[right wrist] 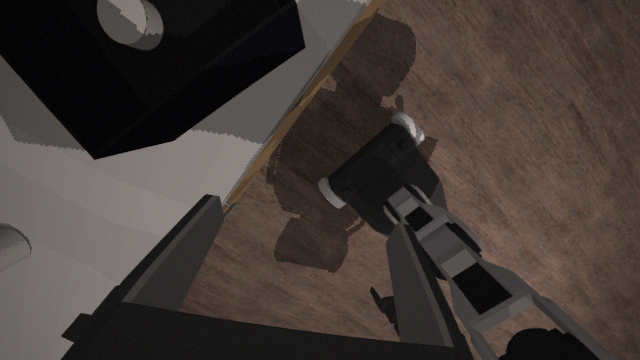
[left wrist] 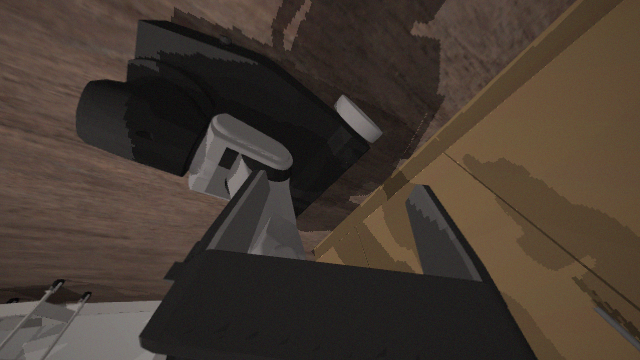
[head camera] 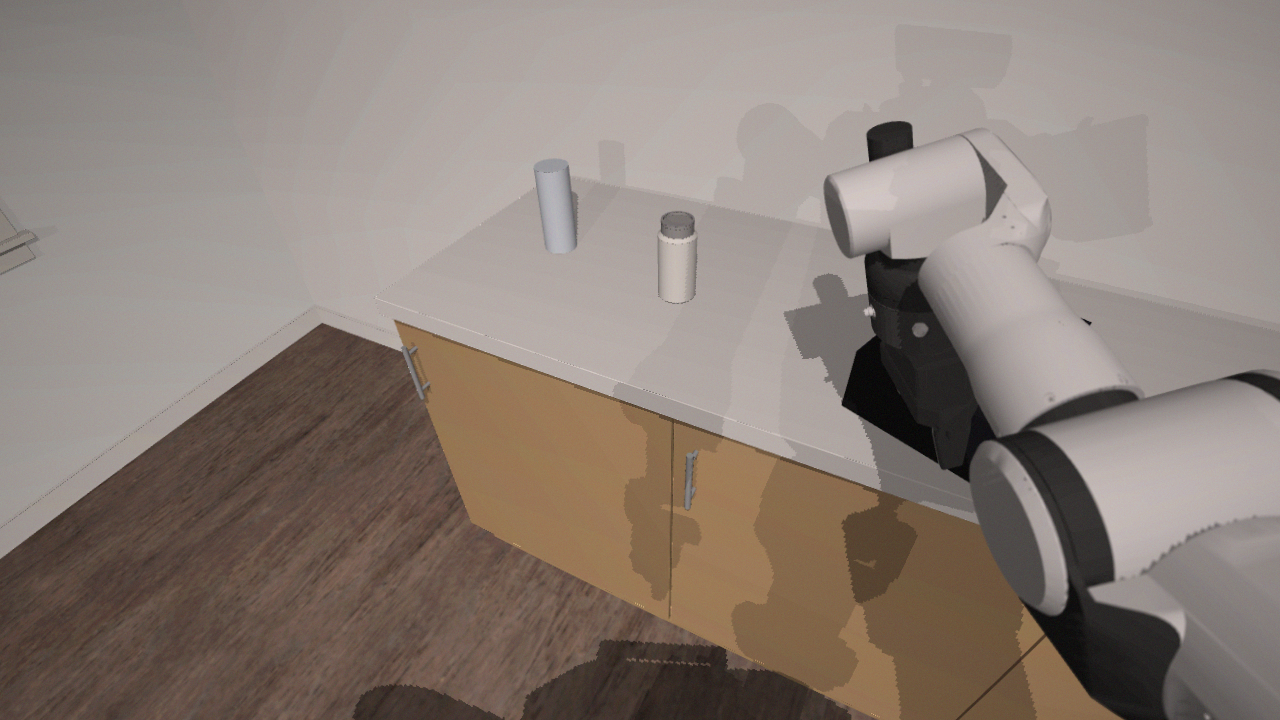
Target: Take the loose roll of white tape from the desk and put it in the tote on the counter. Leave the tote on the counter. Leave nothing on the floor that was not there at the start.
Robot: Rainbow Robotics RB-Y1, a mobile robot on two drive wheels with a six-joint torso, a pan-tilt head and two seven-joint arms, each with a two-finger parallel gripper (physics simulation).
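Places are measured from the robot's base along level axes (x ahead, y left, z up), in millimetres.
Where they show: left gripper, fingertip midpoint: (right wrist: pixel 383 287) (left wrist: pixel 337 186); right gripper, fingertip midpoint: (right wrist: pixel 307 220) (head camera: pixel 927 424).
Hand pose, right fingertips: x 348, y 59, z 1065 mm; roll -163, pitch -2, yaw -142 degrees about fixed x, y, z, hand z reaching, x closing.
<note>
Things, the pixels of their top centre, and the offset from my right fingertips. Level surfaces: height alone.
- white tape roll, top centre: (right wrist: pixel 121 15) 238 mm ahead, 33 mm left, 127 mm down
- black tote, top centre: (head camera: pixel 979 336) 265 mm ahead, 15 mm right, 54 mm down
- counter, surface height: 154 mm down
- blue-grey cylinder, top centre: (head camera: pixel 551 165) 259 mm ahead, 751 mm left, 16 mm up
- white bottle with a grey lid, top centre: (head camera: pixel 677 218) 242 mm ahead, 460 mm left, 6 mm down
The white tape roll (right wrist: pixel 125 22) lies inside the black tote (head camera: pixel 877 407) (right wrist: pixel 225 90), on its floor, at the top left of the right wrist view. The tote stands on the counter (head camera: pixel 483 295) (right wrist: pixel 100 195); in the head camera my right arm hides much of it, and the roll does not show there. My right gripper (right wrist: pixel 307 220) is open and empty, beside the tote near the counter's edge. My left gripper (left wrist: pixel 337 186) is open and empty, low in front of the cabinet doors. The desk does not show in these views.
A blue-grey cylinder (head camera: pixel 555 210) and a white bottle with a grey lid (head camera: pixel 676 268) stand on the counter, left of the tote. Wooden cabinet doors (head camera: pixel 554 447) (left wrist: pixel 560 120) with handles are below. My wheeled base (left wrist: pixel 260 105) (right wrist: pixel 380 175) is close to the cabinet.
</note>
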